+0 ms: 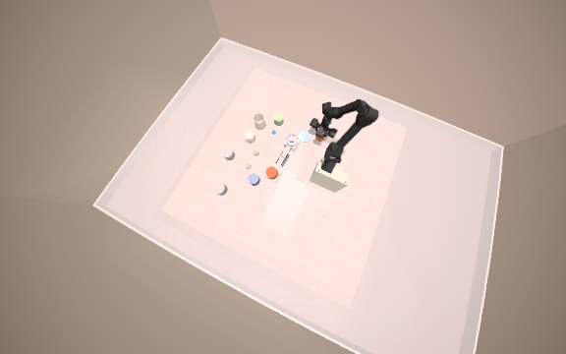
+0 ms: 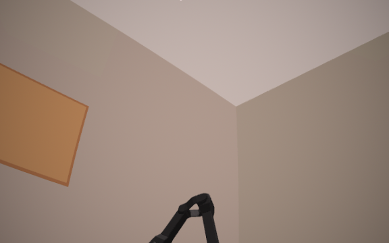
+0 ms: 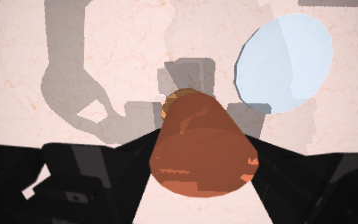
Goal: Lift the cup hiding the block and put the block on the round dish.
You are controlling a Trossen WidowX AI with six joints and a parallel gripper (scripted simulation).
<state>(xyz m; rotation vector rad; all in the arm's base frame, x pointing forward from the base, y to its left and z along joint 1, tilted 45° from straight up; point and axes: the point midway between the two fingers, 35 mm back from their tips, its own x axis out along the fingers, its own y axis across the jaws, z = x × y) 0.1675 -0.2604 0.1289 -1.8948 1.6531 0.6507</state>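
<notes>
My gripper tip is 140 mm short of the grey block, 180 mm to the right of it and 60 mm below it. Round my gripper tip: green cup 310 mm ahead, 50 mm to the left, 10 mm above; balance 140 mm ahead, 300 mm to the left, 10 mm below; pale blue round dish 90 mm ahead, 70 mm to the left, 30 mm below.
</notes>
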